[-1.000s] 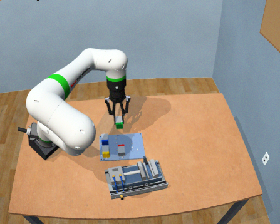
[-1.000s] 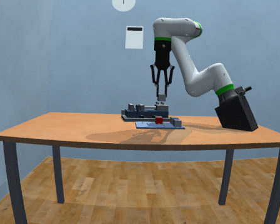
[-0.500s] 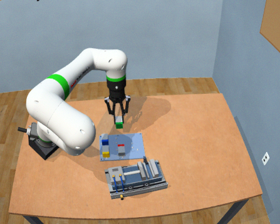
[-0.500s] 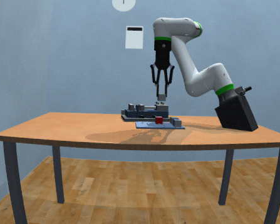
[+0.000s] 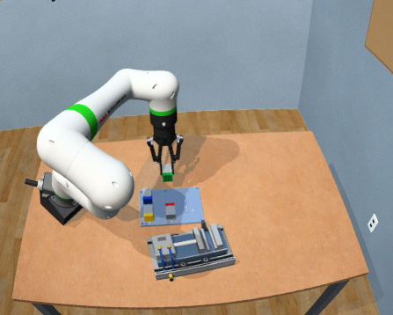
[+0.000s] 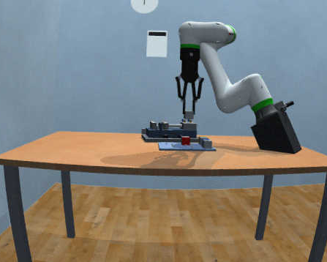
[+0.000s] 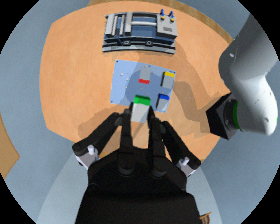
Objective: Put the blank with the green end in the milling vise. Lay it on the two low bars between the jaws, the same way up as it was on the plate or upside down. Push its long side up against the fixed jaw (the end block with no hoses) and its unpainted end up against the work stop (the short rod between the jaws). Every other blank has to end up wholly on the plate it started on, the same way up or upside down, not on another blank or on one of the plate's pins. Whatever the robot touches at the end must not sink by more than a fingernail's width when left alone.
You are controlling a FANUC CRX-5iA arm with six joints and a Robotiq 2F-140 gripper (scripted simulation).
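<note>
Right now the green-ended blank is 3 cm below my hand. From my hand the other things lie so: red-ended blank (16 cm below, 9 cm to the right); then plate (19 cm below, 5 cm to the right); then blue-ended blank (16 cm below, 9 cm behind).
</note>
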